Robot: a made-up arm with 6 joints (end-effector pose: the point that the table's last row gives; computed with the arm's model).
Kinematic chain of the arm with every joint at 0, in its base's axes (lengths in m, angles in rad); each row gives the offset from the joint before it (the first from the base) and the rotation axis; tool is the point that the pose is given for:
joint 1: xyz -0.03 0 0.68 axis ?
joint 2: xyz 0.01 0 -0.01 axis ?
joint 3: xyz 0 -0.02 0.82 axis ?
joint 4: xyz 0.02 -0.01 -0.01 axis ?
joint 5: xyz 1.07 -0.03 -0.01 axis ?
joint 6: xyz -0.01 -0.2 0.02 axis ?
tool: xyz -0.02 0 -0.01
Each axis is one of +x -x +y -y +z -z.
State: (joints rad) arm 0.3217 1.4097 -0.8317 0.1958 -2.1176 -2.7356
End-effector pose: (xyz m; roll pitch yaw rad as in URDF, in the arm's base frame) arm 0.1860 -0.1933 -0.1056 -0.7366 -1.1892 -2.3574
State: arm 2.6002 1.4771 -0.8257 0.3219 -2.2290 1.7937
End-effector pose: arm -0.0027 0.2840 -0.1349 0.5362 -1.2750 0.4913
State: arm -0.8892 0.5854 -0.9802 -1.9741 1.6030 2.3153
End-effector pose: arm 0.2097 -0.1356 0.2882 -2.3105 -0.0302 -2.8634
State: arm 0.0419 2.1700 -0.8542 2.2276 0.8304 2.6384
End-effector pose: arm -0.3667 0.0893 -0.0978 -1.6298 -0.3775 2.5033
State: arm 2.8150 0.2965 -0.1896 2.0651 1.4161 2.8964
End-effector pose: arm -1.2601 0.3645 1.1476 2.2876 0.5080 -1.8025
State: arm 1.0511 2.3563 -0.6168 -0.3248 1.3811 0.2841
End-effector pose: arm -0.0658 -0.5432 0.0281 -1.8914 1.2505 -0.6145
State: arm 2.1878 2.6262 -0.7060 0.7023 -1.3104 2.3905
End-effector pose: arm 0.5363 -0.4630 0.0067 -0.8041 -0.8836 0.4378
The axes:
joint 1: +z
joint 2: +y
joint 3: -y
joint 4: -x
joint 5: -y
joint 6: -x

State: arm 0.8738 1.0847 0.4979 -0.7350 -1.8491 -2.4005
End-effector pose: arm 1.1450 1.0869 0.3044 -1.4130 0.4577 -3.0698
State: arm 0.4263 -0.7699 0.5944 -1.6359 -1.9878 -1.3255
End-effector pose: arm -0.1157 -0.0674 2.3059 1.5490 0.3944 2.1507
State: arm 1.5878 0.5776 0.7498 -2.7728 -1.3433 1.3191
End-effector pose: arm -0.2417 1.5586 1.4292 0.3648 -1.2053 2.9715
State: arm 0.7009 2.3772 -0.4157 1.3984 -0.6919 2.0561
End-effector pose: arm -0.2783 -0.2661 -0.5081 -0.1313 0.1609 -1.7504
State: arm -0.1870 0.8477 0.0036 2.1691 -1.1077 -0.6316
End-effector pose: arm 1.4345 -0.1605 0.5081 -1.9288 -0.0009 -1.0190
